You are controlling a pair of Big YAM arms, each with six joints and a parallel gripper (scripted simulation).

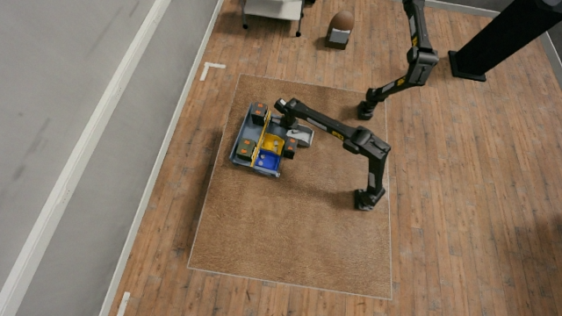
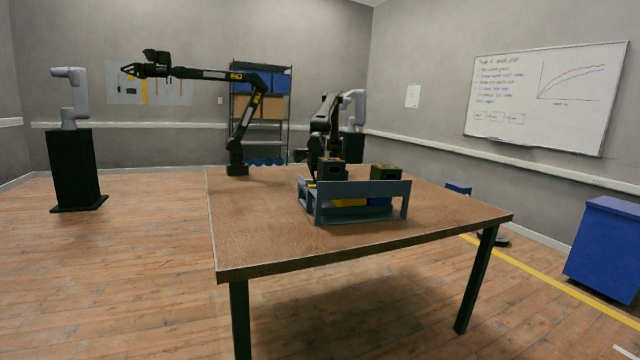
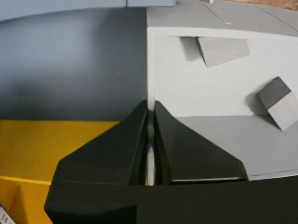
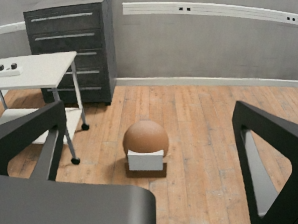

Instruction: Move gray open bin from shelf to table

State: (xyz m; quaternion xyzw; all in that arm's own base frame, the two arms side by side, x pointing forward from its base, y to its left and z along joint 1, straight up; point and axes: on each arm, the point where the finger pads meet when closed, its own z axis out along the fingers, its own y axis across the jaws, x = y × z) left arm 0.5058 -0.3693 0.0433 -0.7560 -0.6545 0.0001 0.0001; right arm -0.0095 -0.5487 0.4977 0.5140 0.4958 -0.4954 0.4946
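My left hand is 80 mm past the gray open bin, 10 mm to the right of it and 30 mm above it. Round my left hand: blue-gray shelf: 130 mm ahead, 100 mm to the left, 20 mm below; then yellow bin: 100 mm ahead, 100 mm to the left, 40 mm below; then blue bin: 110 mm ahead, 210 mm to the left, 40 mm below.
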